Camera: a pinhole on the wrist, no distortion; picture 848 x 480 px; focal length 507.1 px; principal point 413.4 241.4 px. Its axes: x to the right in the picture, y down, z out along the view. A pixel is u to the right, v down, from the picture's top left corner.
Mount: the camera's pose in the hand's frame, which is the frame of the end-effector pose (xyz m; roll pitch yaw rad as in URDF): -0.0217 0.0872 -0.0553 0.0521 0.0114 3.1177
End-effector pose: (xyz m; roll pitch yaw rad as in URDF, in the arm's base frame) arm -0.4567 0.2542 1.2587 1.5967 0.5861 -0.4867
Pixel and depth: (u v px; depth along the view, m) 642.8 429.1 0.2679
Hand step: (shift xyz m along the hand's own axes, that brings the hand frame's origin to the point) -0.1480 0.0051 0.2160
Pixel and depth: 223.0 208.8 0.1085
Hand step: 0.0181 0.0989 0.0531
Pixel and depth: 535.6 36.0 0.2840
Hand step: -0.0902 0.2185 0.2215
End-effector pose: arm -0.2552 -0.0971 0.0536 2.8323 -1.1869 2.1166
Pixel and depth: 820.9 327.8 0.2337
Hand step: -0.2128 0.0642 0.1780
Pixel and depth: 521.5 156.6 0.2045
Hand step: -0.0665 0.1331 0.1466
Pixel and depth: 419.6 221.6 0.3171
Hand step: -0.0285 0.1162 0.2607
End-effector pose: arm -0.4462 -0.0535 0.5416 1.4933 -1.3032 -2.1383
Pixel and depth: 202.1 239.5 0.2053
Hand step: 0.0618 0.0967 0.1506
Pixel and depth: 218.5 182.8 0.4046
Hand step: 0.1308 0.1513 0.3481
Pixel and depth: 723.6 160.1 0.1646
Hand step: -0.1234 0.1246 0.1065
